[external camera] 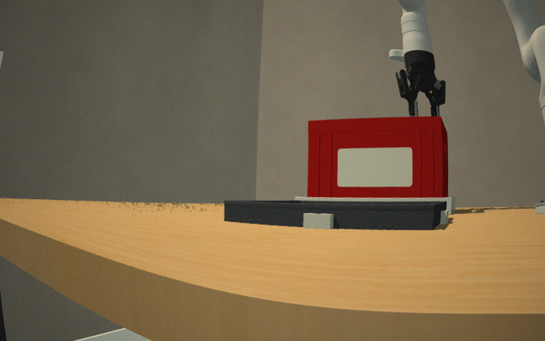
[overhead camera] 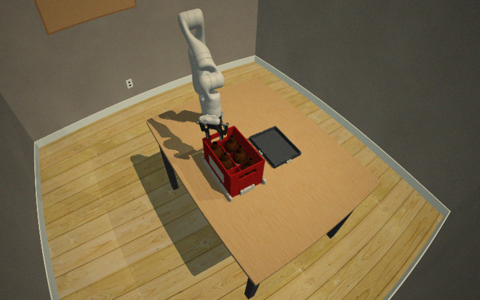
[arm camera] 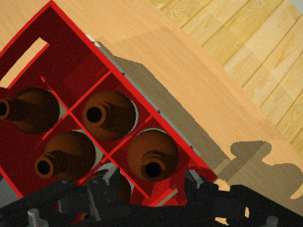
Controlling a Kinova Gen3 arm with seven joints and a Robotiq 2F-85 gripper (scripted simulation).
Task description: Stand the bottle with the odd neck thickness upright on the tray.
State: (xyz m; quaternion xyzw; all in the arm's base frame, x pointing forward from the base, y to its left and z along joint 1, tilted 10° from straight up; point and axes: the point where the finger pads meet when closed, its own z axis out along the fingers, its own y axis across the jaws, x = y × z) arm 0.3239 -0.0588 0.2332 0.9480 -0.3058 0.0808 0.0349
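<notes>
The red crate lies 80 mm ahead of my hand, 60 mm to the left of it and 130 mm below it. Also, from my hand: dark grey tray (10 mm ahead, 350 mm to the left, 200 mm below); glass bottle (160 mm ahead, 120 mm to the left, 120 mm below).
</notes>
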